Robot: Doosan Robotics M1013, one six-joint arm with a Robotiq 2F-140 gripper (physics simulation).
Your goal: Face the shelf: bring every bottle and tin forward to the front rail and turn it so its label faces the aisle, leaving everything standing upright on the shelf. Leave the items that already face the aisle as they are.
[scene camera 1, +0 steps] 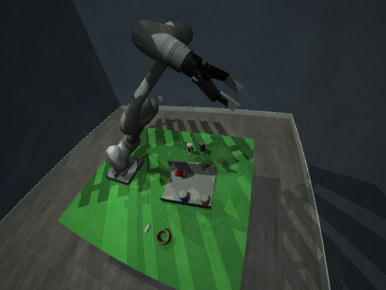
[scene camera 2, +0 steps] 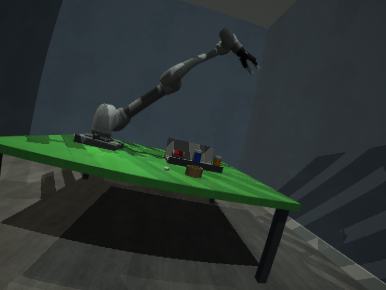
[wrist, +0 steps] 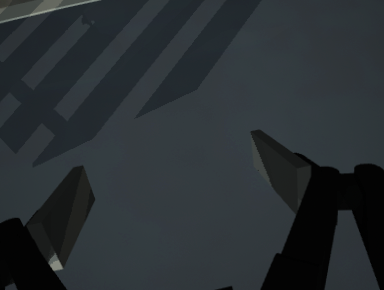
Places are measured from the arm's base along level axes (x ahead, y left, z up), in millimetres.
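Pixels of known places: gripper, fingertip midpoint: (scene camera 1: 238, 98) (scene camera 2: 255, 71) (wrist: 171, 165); arm's base, origin of the base link: (scene camera 1: 122, 167) (scene camera 2: 99, 138).
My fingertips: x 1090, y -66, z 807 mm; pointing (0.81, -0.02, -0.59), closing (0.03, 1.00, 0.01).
Observation:
For each thing: its top centre in the pictures, then the offset to it from my fingertips. Level surfaces: height alone.
- red tin, middle of its top: (scene camera 2: 179, 150) (scene camera 1: 180, 171) dy +146, dx -452, dz -774 mm
- blue item with a pale top, middle of its top: (scene camera 2: 198, 150) (scene camera 1: 182, 193) dy -72, dx -333, dz -723 mm
- green table, its level: dz -852 mm
- small tan block, middle of its top: (scene camera 1: 221, 160) dy +372, dx -128, dz -814 mm
- brown ring, middle of its top: (scene camera 2: 195, 167) (scene camera 1: 162, 236) dy -383, dx -387, dz -802 mm
- small white piece, middle of its top: (scene camera 2: 166, 167) (scene camera 1: 146, 228) dy -367, dx -542, dz -840 mm
The shelf (scene camera 1: 200, 185) (scene camera 2: 188, 145) is a light tray with a raised back panel and a dark front rail. A red tin (scene camera 1: 179, 173) (scene camera 2: 178, 153) lies on its side near the back left. A blue item with a pale top (scene camera 1: 184, 196) (scene camera 2: 198, 156) stands upright near the front rail, and an orange one (scene camera 1: 205, 201) (scene camera 2: 217, 161) stands at the right front. Label directions are too small to tell. My gripper (scene camera 1: 235, 97) (scene camera 2: 254, 69) (wrist: 171, 165) is open and empty, high above the table and away from the shelf. The wrist view faces a wall; the shelf does not show there.
Two dark red tins (scene camera 1: 189, 148) (scene camera 1: 202, 147) stand on the green table (scene camera 1: 120, 215) (scene camera 2: 135, 167) behind the shelf. A small tan block (scene camera 1: 221, 161) lies at the back right. A brown ring (scene camera 1: 157, 237) (scene camera 2: 194, 172) and a small white piece (scene camera 1: 147, 228) (scene camera 2: 167, 168) lie in front.

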